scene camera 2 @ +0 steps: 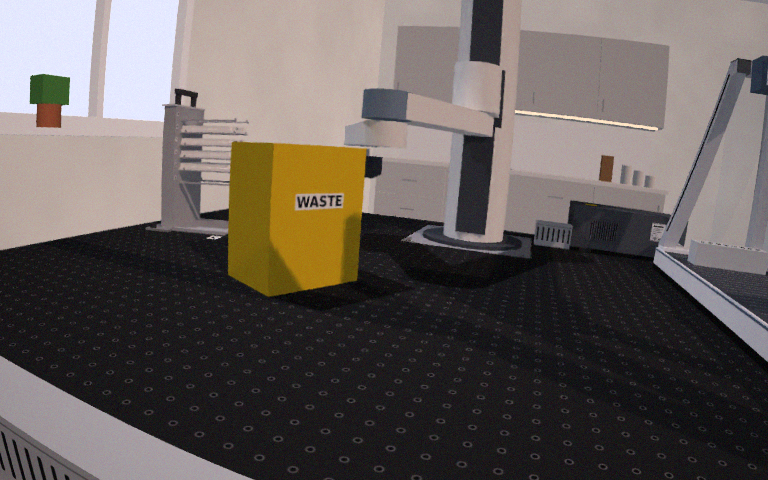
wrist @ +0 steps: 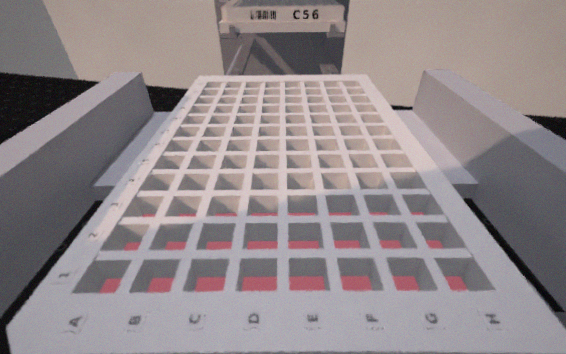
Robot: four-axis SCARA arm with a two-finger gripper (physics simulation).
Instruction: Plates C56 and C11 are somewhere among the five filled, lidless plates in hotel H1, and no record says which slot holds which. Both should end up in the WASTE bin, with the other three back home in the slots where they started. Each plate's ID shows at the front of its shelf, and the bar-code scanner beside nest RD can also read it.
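Frame: origin at the arm's base, x left, y back, z up, level; metres.
Where they show: gripper, fingertip midpoint: [wrist: 282, 98]; arm's base at its link origin: [scene camera 2: 472, 244].
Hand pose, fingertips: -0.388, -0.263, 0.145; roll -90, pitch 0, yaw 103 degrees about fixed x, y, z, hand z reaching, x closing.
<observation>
Things, the pixels of their top centre, and the offset from my fingertips, as dx, dy, dz. "spot": a spot on its surface instead. Level surfaces: height alone.
- yellow WASTE bin at its top centre: [scene camera 2: 298, 144] +0.188, -0.286, +0.067
- Plate C56 at a spot on its surface: [wrist: 282, 14] spot: -0.111, -0.026, +0.013
- small slotted grey box at a spot on its surface: [scene camera 2: 552, 234] spot: +0.588, +0.307, -0.100
- dark grey unit at a spot on its surface: [scene camera 2: 623, 229] spot: +0.769, +0.298, -0.062
- black perforated deck at its surface level: dz -0.132
My gripper [wrist: 282, 98] is shut on a white, lidless, many-welled plate [wrist: 280, 345] with pink-red liquid in its near wells. The plate is level between the two grey fingers; its ID does not show. In the scene view, the yellow WASTE bin [scene camera 2: 317, 243] hides the fingers and plate. Behind the bin at the left stands hotel H1 [scene camera 2: 172, 169], with several white plates [scene camera 2: 206, 142] on its shelves. Plate C56 [wrist: 282, 14] sits on a hotel shelf beyond the held plate, its label facing me. No C11 label is readable. The bin's inside is hidden.
The arm's white column [scene camera 2: 495, 186] stands behind and right of the bin. A small slotted grey box [scene camera 2: 552, 234] and a dark grey unit [scene camera 2: 623, 229] stand farther right. A large framed device [scene camera 2: 702, 152] is at the right edge of the black perforated deck [scene camera 2: 453, 367].
</observation>
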